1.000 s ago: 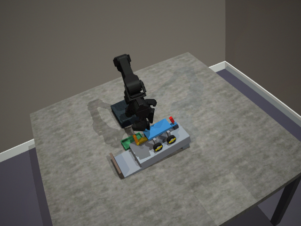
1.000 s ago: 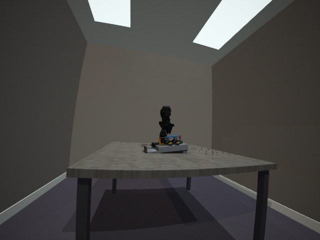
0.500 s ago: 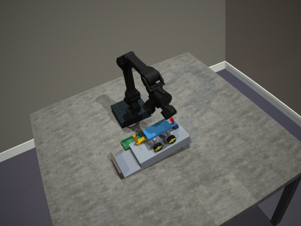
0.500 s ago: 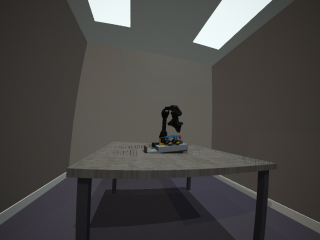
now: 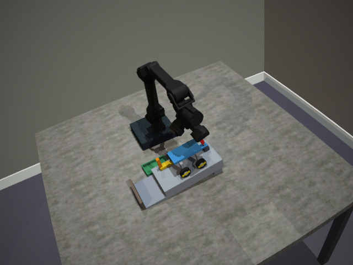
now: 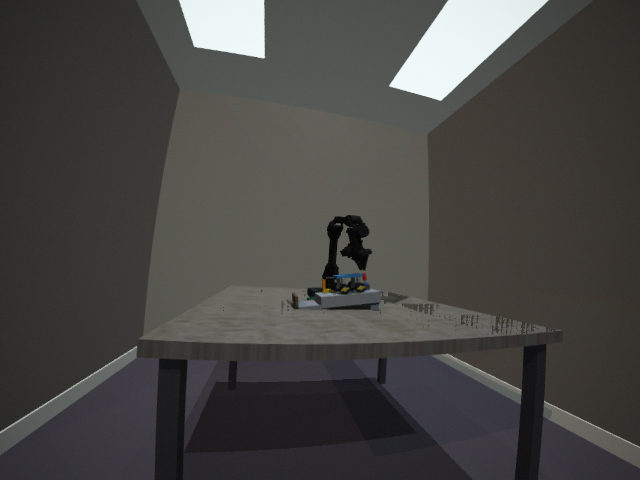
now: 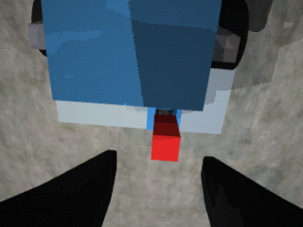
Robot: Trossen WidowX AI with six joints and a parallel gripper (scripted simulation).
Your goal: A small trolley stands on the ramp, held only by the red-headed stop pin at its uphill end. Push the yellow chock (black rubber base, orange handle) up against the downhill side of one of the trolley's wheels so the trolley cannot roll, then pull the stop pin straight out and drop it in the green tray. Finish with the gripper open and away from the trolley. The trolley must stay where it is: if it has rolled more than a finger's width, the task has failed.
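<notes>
My gripper tip is now 5 cm above the red-headed stop pin and 2 cm to the right of it. Also, from my gripper tip: green tray (20 cm to the right, 19 cm below, 9 cm behind); yellow chock (17 cm to the right, 10 cm below, 2 cm behind); blue-decked trolley (7 cm to the right, 7 cm below, 2 cm ahead).
</notes>
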